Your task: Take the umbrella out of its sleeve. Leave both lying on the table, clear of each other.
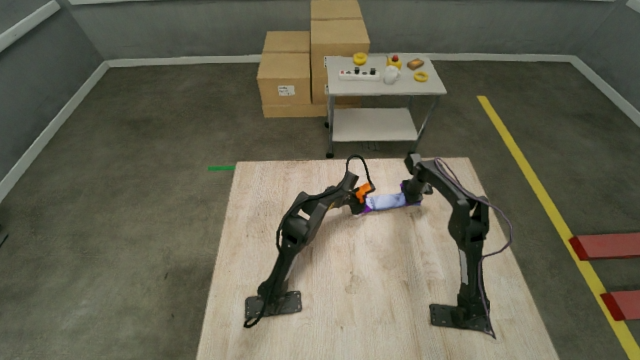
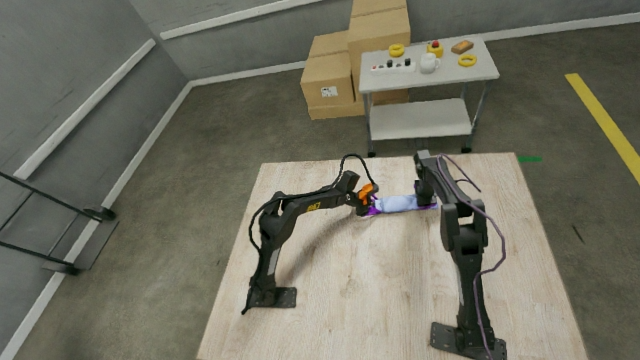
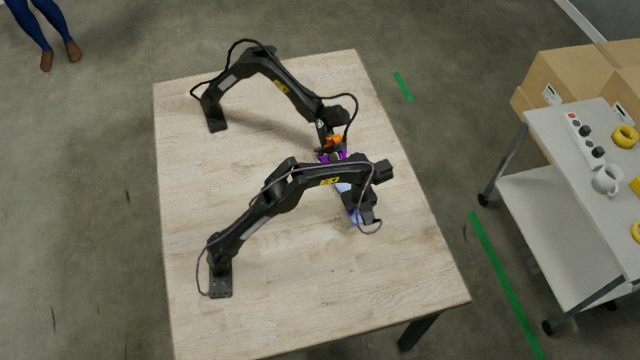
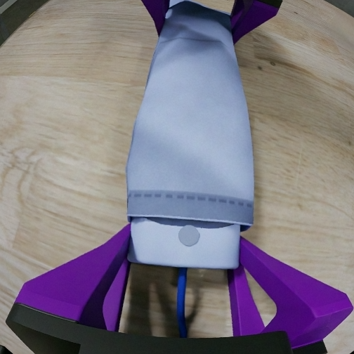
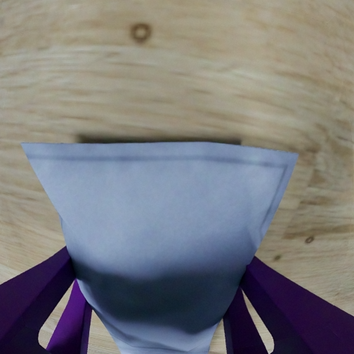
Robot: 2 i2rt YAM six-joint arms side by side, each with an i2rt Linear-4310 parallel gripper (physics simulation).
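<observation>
The pale blue sleeve [image 1: 387, 201] [image 2: 397, 203] [image 3: 343, 188] [image 4: 195, 115] [image 5: 160, 200] lies across the far part of the table. The umbrella's pale handle end [image 4: 160, 247], with a grey round button and a blue cord [image 4: 182, 300], sticks a short way out of the sleeve's stitched mouth; the rest is hidden inside. My left gripper [image 4: 181, 237] [image 1: 366, 204] [image 2: 371, 205] is shut on the handle end, a finger against each side. My right gripper [image 5: 157, 241] [image 1: 411, 196] [image 2: 426, 201] is shut on the sleeve near its closed, flared end.
The wooden table [image 1: 350, 290] [image 3: 280, 320] carries both arms. Behind it stand a grey cart [image 1: 385, 90] [image 2: 430, 82] with a power strip, a white mug and yellow rings, and cardboard boxes [image 1: 285, 75] [image 2: 327, 75]. The arms come close together over the sleeve.
</observation>
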